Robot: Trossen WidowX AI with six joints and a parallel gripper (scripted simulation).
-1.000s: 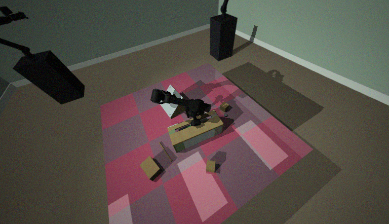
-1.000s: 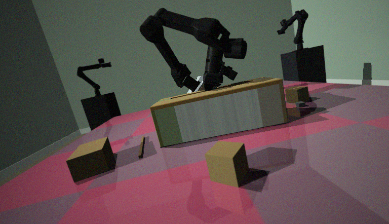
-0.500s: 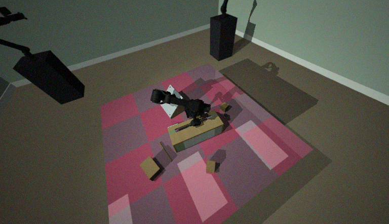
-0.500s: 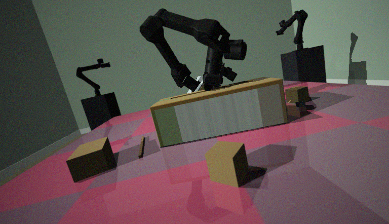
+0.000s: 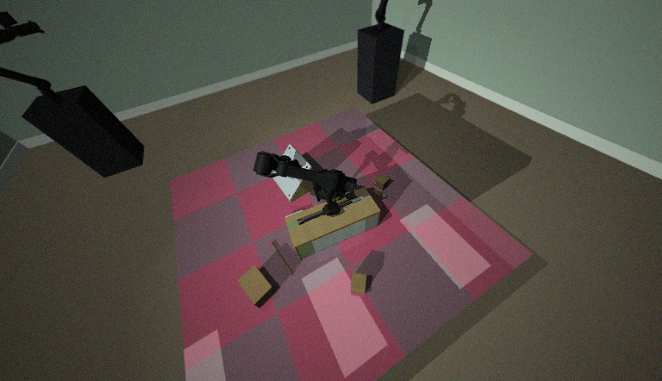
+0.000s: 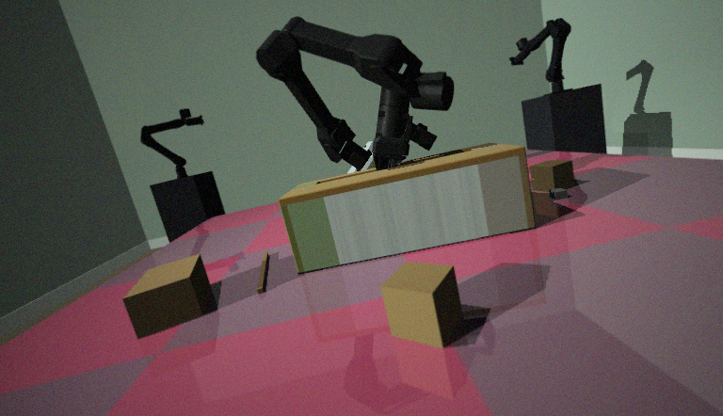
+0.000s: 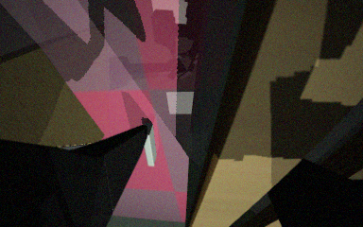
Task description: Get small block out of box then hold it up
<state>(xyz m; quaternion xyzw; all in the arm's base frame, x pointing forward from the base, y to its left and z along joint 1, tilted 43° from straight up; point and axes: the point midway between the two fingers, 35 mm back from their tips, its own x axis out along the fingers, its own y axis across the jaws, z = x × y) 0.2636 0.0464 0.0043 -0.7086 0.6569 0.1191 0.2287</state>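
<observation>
Right now the box is 40 mm ahead of my gripper tip, 30 mm to the left of it and 20 mm below it. The rest, counted from my gripper tip: green block: 60 mm ahead, 20 mm to the right; grey piece: 40 mm ahead, 320 mm to the left, 80 mm below; thin stick: 80 mm ahead, 250 mm to the right, 80 mm below.
</observation>
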